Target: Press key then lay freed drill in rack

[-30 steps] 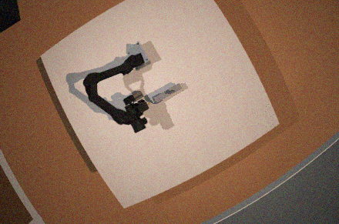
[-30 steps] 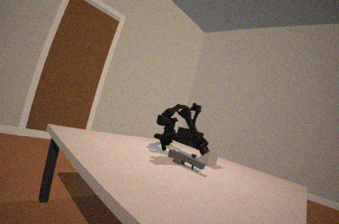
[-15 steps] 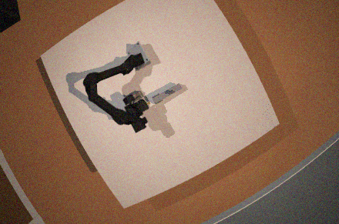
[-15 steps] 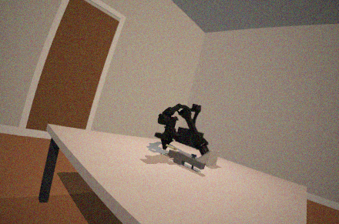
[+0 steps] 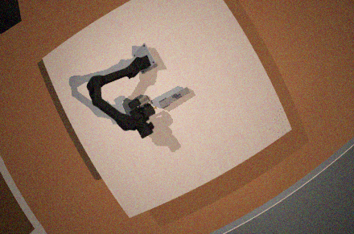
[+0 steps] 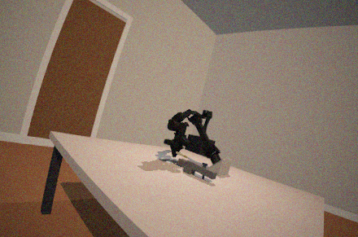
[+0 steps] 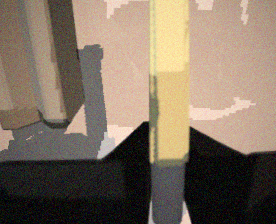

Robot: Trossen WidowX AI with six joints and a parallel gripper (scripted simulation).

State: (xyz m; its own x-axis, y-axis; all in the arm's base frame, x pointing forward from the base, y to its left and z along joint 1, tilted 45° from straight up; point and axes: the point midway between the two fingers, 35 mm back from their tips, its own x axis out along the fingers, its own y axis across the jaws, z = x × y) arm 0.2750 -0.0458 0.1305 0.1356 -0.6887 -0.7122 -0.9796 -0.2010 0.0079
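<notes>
My gripper tip is 40 mm to the right of the drill, 30 mm below it and 10 mm past it. Round my gripper tip: grey holder block 200 mm to the left, 20 mm behind, 10 mm below; then grey-tan fixture block 70 mm behind, 30 mm below, 20 mm to the left; then dark blue key 220 mm to the left, 30 mm behind.
</notes>
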